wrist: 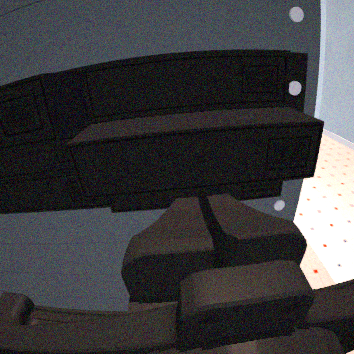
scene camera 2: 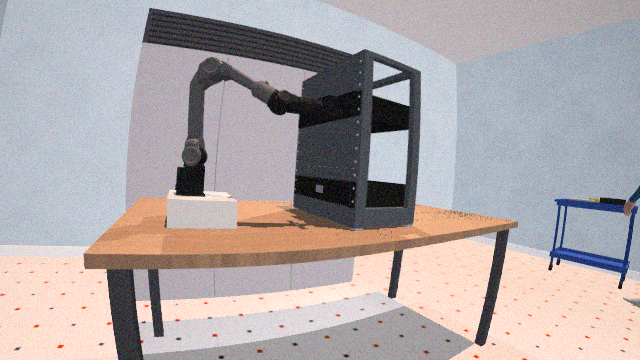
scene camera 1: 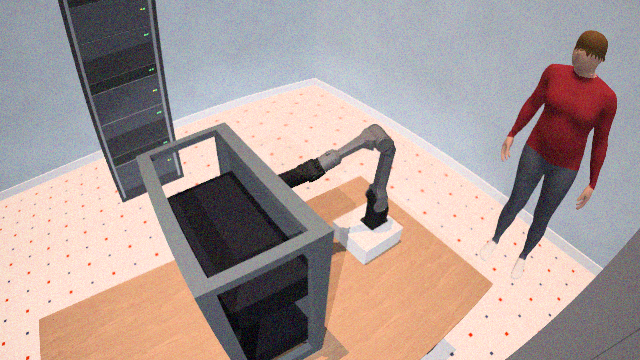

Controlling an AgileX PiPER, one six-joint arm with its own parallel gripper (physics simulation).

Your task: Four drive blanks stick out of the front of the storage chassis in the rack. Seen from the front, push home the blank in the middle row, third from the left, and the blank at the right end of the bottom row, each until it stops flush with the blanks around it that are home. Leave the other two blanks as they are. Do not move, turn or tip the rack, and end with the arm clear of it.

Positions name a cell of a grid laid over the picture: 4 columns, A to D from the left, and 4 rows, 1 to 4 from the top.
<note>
In view: the gripper (wrist: C3) and a rack (scene camera 1: B3).
The rack is seen too in the wrist view (wrist: B2) and in scene camera 2 (scene camera 2: C3).
</note>
